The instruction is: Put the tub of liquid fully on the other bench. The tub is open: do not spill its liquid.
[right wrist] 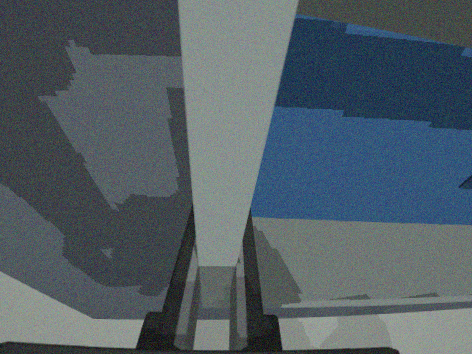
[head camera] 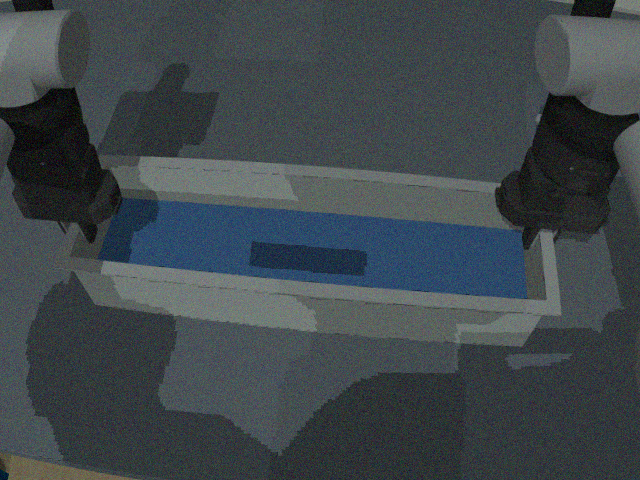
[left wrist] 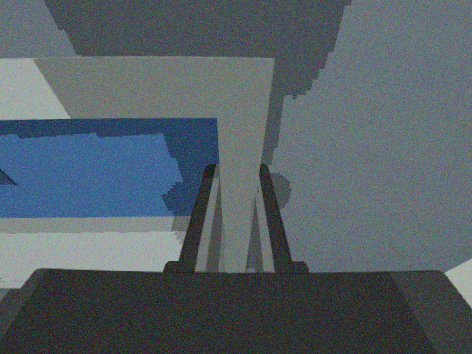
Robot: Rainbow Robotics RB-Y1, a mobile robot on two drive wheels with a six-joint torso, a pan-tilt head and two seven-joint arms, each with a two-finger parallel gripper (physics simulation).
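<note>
The long, open, pale grey tub (head camera: 330,290) (left wrist: 150,85) (right wrist: 235,75) lies across the middle of the head view, looking about upright. Blue liquid (head camera: 206,232) (left wrist: 100,170) (right wrist: 350,165) is inside its walls, with a darker rectangular patch near the middle; I see no spill. My left gripper (head camera: 77,232) (left wrist: 237,176) is shut on the tub's end wall at the left of the head view. My right gripper (head camera: 542,237) (right wrist: 221,211) is shut on the opposite end wall. The tub's underside is hidden, so I cannot tell whether it touches the surface below.
A grey surface (head camera: 330,113) (left wrist: 380,150) extends around and below the tub, with broad dark shadows on it. Its edge crosses the bottom left of the head view, where a tan strip (head camera: 62,469) shows beyond. Pale areas (left wrist: 465,280) (right wrist: 30,315) show past the grey in both wrist views.
</note>
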